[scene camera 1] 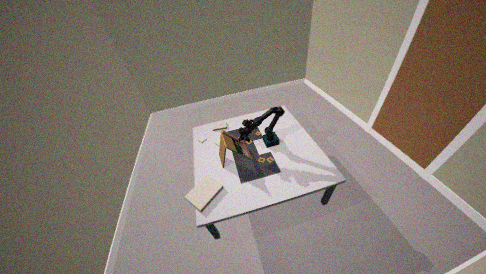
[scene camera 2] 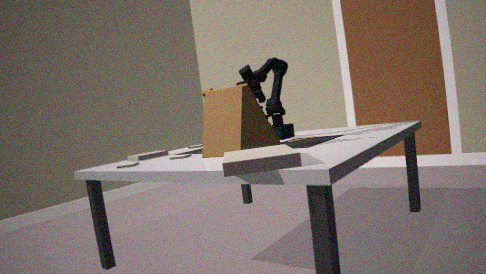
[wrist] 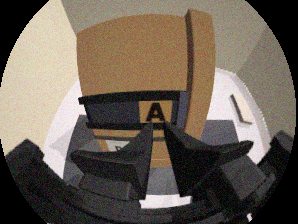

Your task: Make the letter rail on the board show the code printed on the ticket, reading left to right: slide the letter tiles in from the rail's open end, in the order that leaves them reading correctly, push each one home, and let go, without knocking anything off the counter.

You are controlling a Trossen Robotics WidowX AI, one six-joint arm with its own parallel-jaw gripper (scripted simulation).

Observation:
I see my gripper (wrist: pixel 157 124), a slanted board (scene camera 2: pixel 233 118) and a dark mat (scene camera 1: pixel 248 170).
The slanted board shows as well in the wrist view (wrist: pixel 121 62). The dark mat is seen too in the wrist view (wrist: pixel 82 139).

